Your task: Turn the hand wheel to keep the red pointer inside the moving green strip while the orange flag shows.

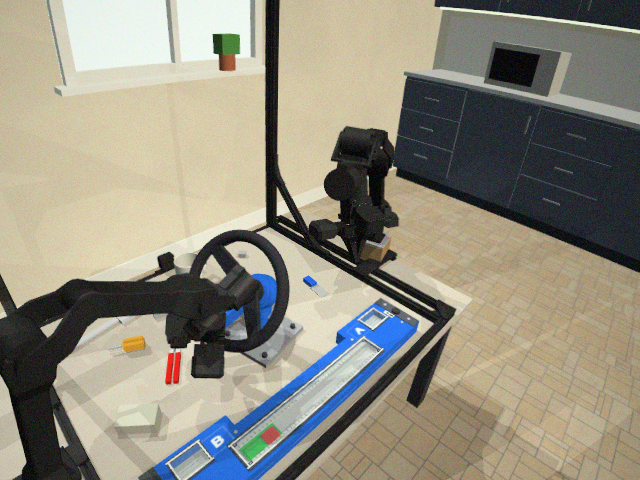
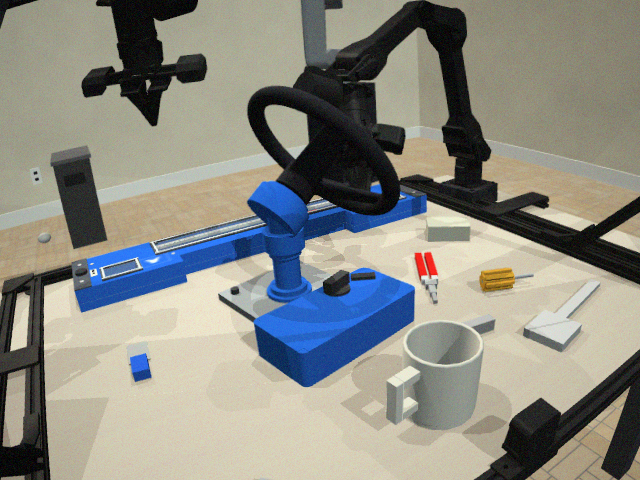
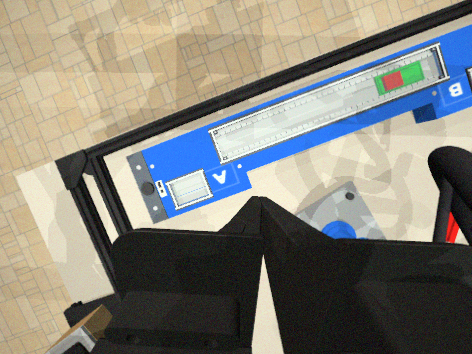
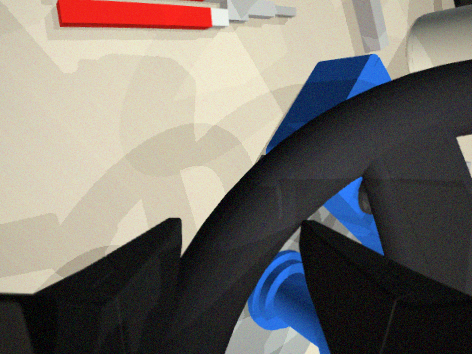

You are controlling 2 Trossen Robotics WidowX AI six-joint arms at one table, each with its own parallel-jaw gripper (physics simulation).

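Places are measured from the left arm's base along level axes (x down, y left, z ahead), in millimetres.
Pixels of known places: left gripper, between the fingertips: (image 1: 355, 262) (image 2: 154, 125) (image 3: 257, 203); right gripper, between the fingertips: (image 2: 363, 205) (image 3: 469, 216) (image 4: 241, 231); left arm's base, origin of its link: (image 1: 373, 236); right arm's base, origin of its link: (image 2: 468, 183).
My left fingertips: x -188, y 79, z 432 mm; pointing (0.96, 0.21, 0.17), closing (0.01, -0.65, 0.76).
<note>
For each thing: its middle in the pictures, then the offset to it from my left fingertips. "spot": a spot on its surface instead.
- blue post, a spot on its surface: (image 2: 286, 263) spot: dx +200, dy -223, dz +54 mm
- red pointer, a spot on its surface: (image 1: 270, 434) (image 3: 400, 74) spot: dx +229, dy -25, dz +312 mm
- green strip, a spot on its surface: (image 1: 253, 448) (image 3: 423, 65) spot: dx +229, dy -37, dz +352 mm
- Windows A, a spot on its surface: (image 3: 190, 189) (image 1: 372, 319) spot: dx +229, dy +41, dz -92 mm
- B, a spot on its surface: (image 1: 190, 459) spot: dx +229, dy -125, dz +428 mm
- mug, middle of its body: (image 2: 432, 377) (image 1: 192, 267) dx +221, dy -508, dz -17 mm
- Red-handled pliers, middle of its body: (image 4: 199, 4) (image 2: 428, 276) (image 1: 174, 355) (image 3: 445, 238) dx +264, dy -347, dz +239 mm
- orange screwdriver, middle of its body: (image 2: 508, 278) (image 1: 126, 345) dx +253, dy -465, dz +284 mm
- pale block, middle of its body: (image 2: 447, 229) (image 1: 138, 418) dx +254, dy -286, dz +410 mm
- small blue-ended piece, middle of its body: (image 2: 138, 357) (image 1: 315, 286) dx +262, dy -169, dz -177 mm
The black hand wheel (image 1: 281, 279) (image 2: 279, 94) (image 3: 452, 165) stands tilted on a blue post (image 2: 286, 263). My right gripper (image 4: 241, 231) is shut on its rim, one finger on each side. My left gripper (image 1: 356, 260) (image 2: 153, 124) (image 3: 257, 203) is shut and empty, apart from the wheel. The blue gauge housing (image 1: 305, 384) (image 3: 170, 155) has a long scale window. The red pointer (image 1: 270, 434) (image 3: 392, 80) lies inside the green strip (image 1: 253, 448) (image 3: 412, 74), toward its A-side end, near B. Windows A (image 1: 373, 318) (image 3: 190, 189) and B (image 1: 190, 459) look pale. The orange flag does not show.
A blue box (image 2: 330, 335) and a mug (image 2: 444, 387) stand near the post. Red-handled pliers (image 1: 173, 367) (image 2: 426, 266) (image 4: 135, 15), an orange screwdriver (image 1: 133, 344) (image 2: 497, 279), a pale block (image 1: 136, 418) (image 2: 447, 228) and a small blue-ended piece (image 1: 310, 280) (image 2: 140, 366) lie around it.
</note>
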